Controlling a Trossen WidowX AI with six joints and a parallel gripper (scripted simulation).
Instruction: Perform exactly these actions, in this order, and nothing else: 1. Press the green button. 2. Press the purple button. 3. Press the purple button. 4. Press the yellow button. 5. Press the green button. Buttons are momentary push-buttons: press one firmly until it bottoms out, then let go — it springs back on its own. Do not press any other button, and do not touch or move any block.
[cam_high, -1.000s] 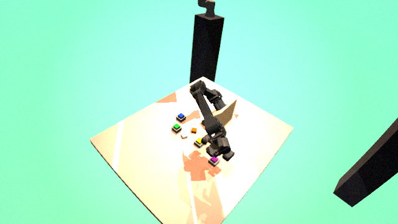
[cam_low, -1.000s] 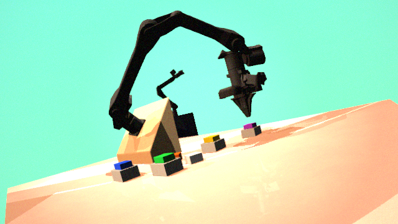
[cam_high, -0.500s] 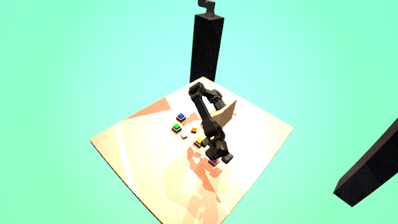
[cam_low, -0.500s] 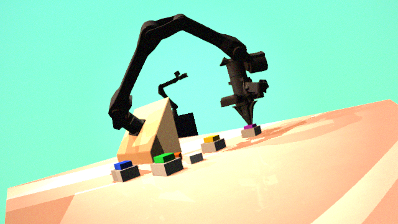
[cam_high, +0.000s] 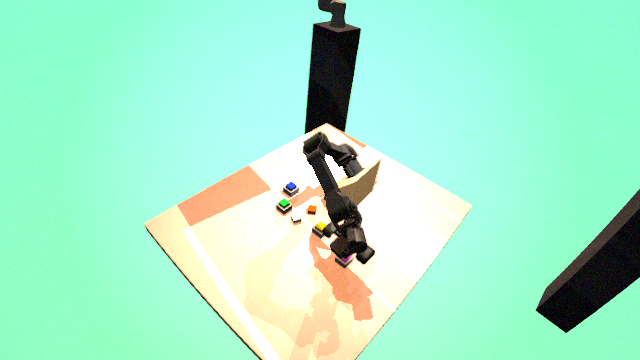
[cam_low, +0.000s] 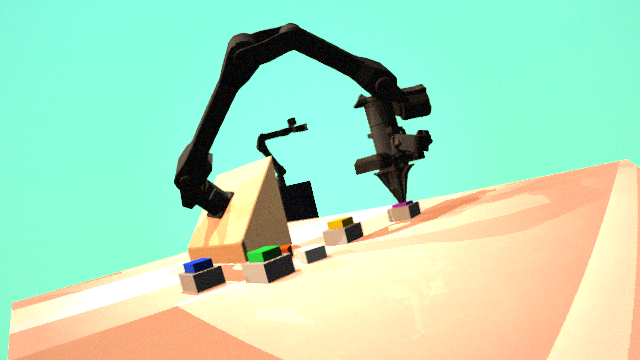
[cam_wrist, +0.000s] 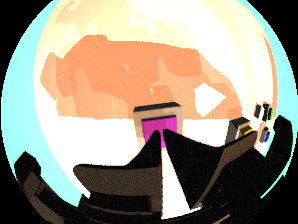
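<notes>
Now: the purple button 10 mm below my gripper tip. Round my gripper tip: small white block 260 mm to the right, 20 mm below; yellow button 150 mm to the right, 30 mm behind; small orange block 250 mm to the right, 80 mm behind, 20 mm below.
</notes>
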